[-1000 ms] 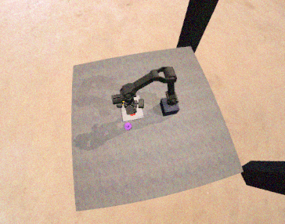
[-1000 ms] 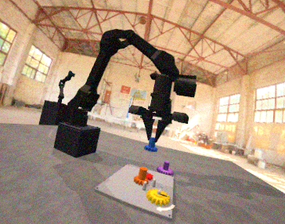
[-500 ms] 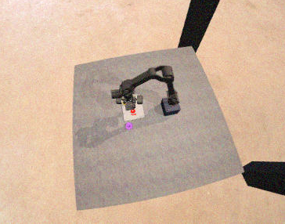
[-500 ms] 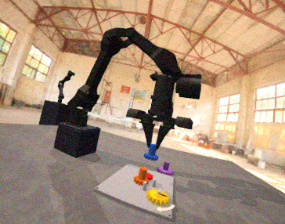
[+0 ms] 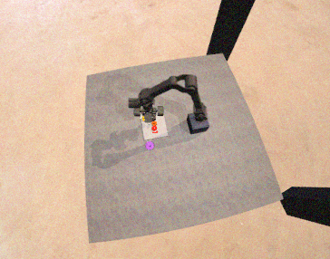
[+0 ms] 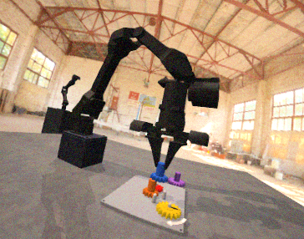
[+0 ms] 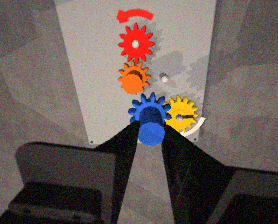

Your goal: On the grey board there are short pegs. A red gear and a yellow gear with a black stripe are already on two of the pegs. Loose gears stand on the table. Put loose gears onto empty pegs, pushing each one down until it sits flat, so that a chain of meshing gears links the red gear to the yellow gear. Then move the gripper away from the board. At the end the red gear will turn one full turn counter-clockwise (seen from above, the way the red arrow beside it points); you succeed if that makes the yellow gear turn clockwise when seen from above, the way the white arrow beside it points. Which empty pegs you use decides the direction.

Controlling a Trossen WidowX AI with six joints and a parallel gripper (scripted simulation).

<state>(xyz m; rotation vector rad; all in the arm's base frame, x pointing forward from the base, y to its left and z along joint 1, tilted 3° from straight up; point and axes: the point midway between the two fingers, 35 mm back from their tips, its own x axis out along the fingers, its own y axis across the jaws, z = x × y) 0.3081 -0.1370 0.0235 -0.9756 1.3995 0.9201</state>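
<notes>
The orange gear is 70 mm below my gripper tip, 30 mm to the left of it and 10 mm behind it. The rest, counted from my gripper tip: red gear (70 mm below, 60 mm to the left); yellow gear (70 mm below, 30 mm to the right, 30 mm ahead); blue gear (10 mm below).
</notes>
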